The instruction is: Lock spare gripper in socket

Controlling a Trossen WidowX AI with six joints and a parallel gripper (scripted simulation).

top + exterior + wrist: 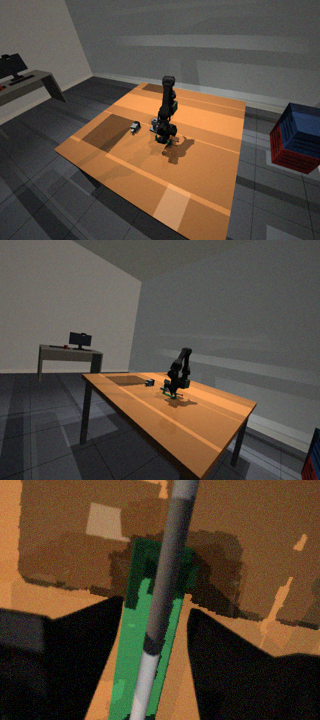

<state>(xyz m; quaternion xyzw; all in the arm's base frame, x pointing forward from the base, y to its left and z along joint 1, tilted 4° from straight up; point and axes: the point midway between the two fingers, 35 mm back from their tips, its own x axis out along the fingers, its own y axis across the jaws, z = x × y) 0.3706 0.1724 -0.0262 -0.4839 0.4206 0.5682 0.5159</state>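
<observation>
The green mount lies 4 cm to the right of my gripper tip. Also, from my gripper tip: spare gripper (31 cm to the right, 1 cm ahead, 1 cm above).
</observation>
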